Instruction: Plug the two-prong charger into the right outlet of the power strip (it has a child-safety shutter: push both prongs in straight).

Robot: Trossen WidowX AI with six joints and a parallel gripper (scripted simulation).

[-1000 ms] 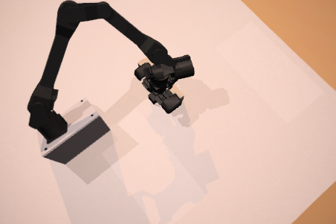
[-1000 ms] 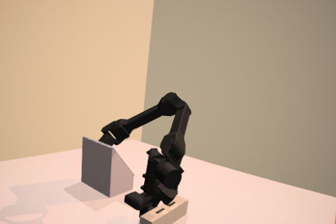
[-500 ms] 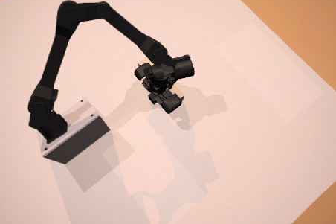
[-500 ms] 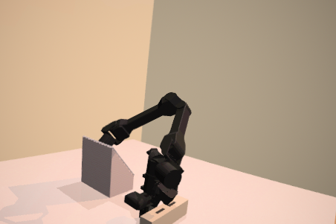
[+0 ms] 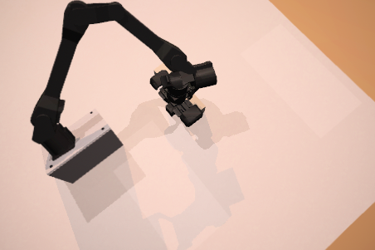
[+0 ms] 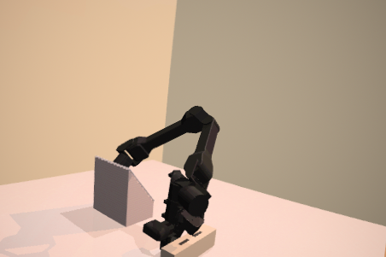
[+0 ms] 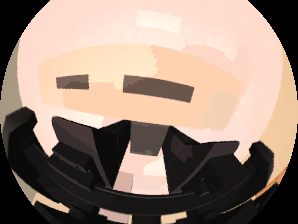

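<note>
Right now the dark two-prong charger is 20 mm ahead of my gripper tip and 10 mm above it.
</note>
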